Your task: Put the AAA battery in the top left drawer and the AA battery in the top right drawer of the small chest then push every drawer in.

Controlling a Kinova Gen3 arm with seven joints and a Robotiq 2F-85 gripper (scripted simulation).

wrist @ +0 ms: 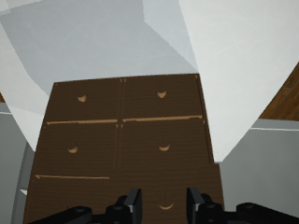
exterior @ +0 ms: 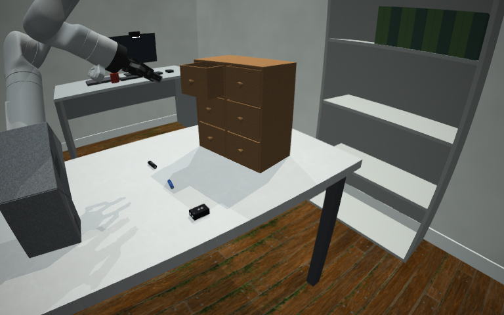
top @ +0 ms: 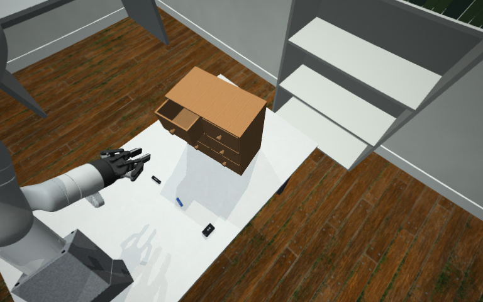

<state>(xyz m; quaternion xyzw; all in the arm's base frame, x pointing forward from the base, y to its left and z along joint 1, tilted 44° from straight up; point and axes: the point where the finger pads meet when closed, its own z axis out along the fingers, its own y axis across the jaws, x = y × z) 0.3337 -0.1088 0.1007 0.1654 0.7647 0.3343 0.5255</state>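
My hand is 2 cm past the blue AAA battery, 8 cm to the left of it and 31 cm above it. Also, from my hand: black box (4 cm behind, 25 cm to the right, 31 cm below); then black AA battery (2 cm behind, 7 cm to the left, 31 cm below).
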